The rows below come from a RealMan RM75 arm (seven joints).
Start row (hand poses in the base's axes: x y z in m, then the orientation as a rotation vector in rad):
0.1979 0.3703 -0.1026 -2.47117 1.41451 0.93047
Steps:
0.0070 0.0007 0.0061 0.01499 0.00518 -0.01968
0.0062 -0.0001 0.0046 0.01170 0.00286 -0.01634
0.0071 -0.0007 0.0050 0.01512 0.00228 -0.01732
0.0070 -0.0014 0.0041 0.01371 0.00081 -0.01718
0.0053 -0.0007 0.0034 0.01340 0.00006 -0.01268
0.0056 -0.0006 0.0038 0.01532 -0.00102 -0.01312
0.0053 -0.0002 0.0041 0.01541 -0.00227 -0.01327
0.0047 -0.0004 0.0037 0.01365 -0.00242 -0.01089
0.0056 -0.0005 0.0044 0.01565 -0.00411 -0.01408
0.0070 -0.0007 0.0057 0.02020 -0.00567 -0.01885
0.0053 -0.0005 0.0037 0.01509 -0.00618 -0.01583
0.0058 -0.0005 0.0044 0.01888 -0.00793 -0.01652
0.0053 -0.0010 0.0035 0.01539 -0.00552 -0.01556
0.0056 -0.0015 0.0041 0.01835 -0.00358 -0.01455
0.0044 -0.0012 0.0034 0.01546 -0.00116 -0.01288
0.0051 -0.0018 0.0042 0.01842 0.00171 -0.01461
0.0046 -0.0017 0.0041 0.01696 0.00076 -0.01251
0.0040 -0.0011 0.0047 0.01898 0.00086 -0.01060
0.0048 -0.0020 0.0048 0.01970 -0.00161 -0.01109
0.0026 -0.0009 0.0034 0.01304 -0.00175 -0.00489
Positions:
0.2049 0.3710 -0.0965 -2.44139 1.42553 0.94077
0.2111 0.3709 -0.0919 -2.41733 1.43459 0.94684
0.2182 0.3702 -0.0869 -2.38998 1.44150 0.95345
0.2252 0.3688 -0.0828 -2.36395 1.44868 0.95728
0.2305 0.3681 -0.0794 -2.34252 1.45097 0.96094
0.2361 0.3675 -0.0756 -2.31950 1.45162 0.96394
0.2414 0.3673 -0.0715 -2.29650 1.45175 0.96522
0.2461 0.3669 -0.0678 -2.27703 1.45073 0.96599
0.2517 0.3664 -0.0634 -2.25347 1.45051 0.96464
0.2587 0.3657 -0.0577 -2.22254 1.45054 0.96212
0.2640 0.3652 -0.0540 -2.19818 1.45127 0.95720
0.2698 0.3647 -0.0496 -2.17085 1.44874 0.95182
0.2751 0.3637 -0.0461 -2.14652 1.44896 0.94781
0.2807 0.3622 -0.0420 -2.12072 1.44671 0.94798
0.2851 0.3610 -0.0386 -2.09812 1.44617 0.95002
0.2902 0.3592 -0.0344 -2.07132 1.44623 0.95624
0.2948 0.3575 -0.0303 -2.04768 1.44489 0.96124
0.2988 0.3564 -0.0256 -2.02435 1.44025 0.96806
0.3036 0.3544 -0.0208 -2.00059 1.43412 0.97209
0.3062 0.3535 -0.0174 -1.98724 1.42754 0.97495

